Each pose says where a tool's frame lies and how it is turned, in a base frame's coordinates. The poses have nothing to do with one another.
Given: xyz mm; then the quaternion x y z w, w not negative.
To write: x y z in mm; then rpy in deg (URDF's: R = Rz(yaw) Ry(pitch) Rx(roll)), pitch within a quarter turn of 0, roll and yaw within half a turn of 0. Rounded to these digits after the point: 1 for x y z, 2 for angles.
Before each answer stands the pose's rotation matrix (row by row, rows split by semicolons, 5 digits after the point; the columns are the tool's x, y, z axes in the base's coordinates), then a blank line. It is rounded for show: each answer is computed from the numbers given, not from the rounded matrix.
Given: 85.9 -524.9 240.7 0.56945 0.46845 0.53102 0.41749
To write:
-0.00286 0.09013 0.99593; 0.97691 -0.21251 0.02203; 0.21363 0.97299 -0.08744

85.9 -524.9 240.7 95.14 -12.34 90.17
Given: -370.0 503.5 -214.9 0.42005 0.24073 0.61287 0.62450
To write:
0.13288 -0.56324 0.81554; 0.96771 -0.10410 -0.22957; 0.21420 0.81971 0.53122

-370.0 503.5 -214.9 57.05 -12.37 82.18
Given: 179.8 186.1 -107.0 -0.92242 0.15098 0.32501 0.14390
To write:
0.74315 -0.37207 -0.55614; -0.18500 -0.91299 0.36362; -0.64305 -0.16733 -0.74732

179.8 186.1 -107.0 -167.38 40.02 -13.98
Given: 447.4 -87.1 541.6 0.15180 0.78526 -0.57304 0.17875
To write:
-0.89001 0.44327 0.10676; 0.03354 0.29717 -0.95424; -0.45470 -0.84570 -0.27935

447.4 -87.1 541.6 -108.28 27.05 177.84
